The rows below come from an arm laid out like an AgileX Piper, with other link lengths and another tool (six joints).
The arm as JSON. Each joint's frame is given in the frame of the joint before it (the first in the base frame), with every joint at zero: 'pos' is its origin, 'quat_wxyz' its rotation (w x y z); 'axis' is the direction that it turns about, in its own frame. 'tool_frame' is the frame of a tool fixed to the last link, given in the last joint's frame.
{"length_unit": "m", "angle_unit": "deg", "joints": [
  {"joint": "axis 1", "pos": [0.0, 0.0, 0.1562], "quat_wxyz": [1.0, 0.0, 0.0, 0.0], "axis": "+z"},
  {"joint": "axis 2", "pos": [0.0, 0.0, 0.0], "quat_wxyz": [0.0, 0.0, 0.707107, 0.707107], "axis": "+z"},
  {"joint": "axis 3", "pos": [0.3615, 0.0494, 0.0], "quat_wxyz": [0.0, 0.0, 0.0, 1.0], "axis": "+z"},
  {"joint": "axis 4", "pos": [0.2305, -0.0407, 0.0], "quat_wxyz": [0.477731, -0.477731, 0.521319, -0.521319], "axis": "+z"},
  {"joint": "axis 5", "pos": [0.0, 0.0, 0.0], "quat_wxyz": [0.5, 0.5, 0.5, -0.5], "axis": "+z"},
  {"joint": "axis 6", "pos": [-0.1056, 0.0, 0.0], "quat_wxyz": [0.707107, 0.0, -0.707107, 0.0], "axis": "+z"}
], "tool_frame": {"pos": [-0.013, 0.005, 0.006], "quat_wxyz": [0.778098, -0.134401, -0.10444, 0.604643]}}
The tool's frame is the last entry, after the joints.
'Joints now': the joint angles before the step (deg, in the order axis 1, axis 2, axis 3, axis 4, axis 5, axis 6). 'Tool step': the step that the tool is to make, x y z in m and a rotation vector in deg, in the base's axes. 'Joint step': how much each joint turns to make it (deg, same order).
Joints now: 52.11, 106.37, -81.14, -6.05, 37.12, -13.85
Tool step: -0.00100, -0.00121, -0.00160, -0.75, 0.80, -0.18
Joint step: 0.00, 0.04, 0.01, 0.22, 1.04, 0.00
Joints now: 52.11, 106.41, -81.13, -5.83, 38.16, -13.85
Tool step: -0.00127, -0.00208, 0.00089, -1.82, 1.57, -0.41
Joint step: 0.00, 0.09, -1.06, 0.24, 3.39, 0.01
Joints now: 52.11, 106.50, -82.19, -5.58, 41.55, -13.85
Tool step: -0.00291, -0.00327, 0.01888, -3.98, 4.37, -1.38
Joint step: 0.00, 0.13, -6.45, 1.35, 12.19, 0.00
